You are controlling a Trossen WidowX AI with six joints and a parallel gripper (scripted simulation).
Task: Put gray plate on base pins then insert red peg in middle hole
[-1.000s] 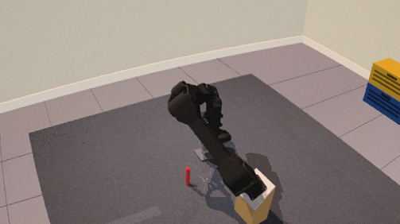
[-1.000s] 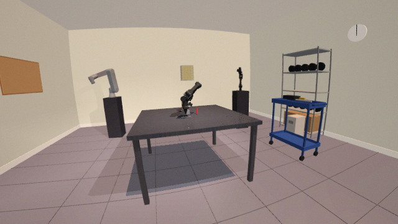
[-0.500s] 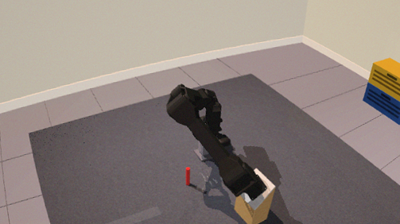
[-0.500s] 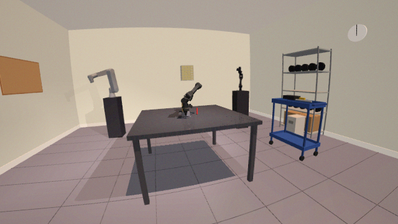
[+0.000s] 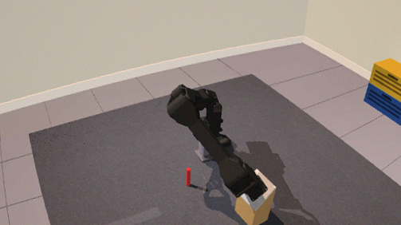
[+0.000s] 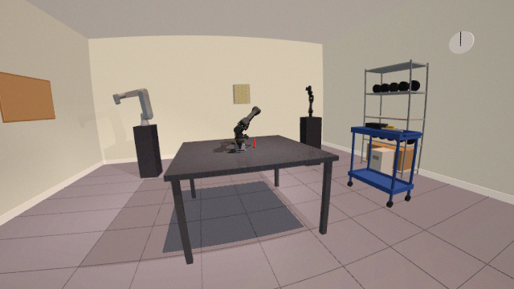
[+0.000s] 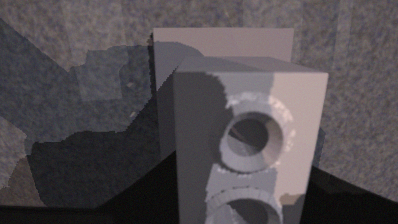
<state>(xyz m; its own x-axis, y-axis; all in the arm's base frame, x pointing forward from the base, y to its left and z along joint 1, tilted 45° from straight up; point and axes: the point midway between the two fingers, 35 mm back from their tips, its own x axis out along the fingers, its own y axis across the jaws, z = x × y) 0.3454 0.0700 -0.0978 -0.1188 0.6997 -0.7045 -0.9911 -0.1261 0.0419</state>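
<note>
My gripper tip is now 20 mm above the base. Also, from my gripper tip: gray plate (30 mm above); then red peg (130 mm behind, 160 mm to the left, 20 mm above).
</note>
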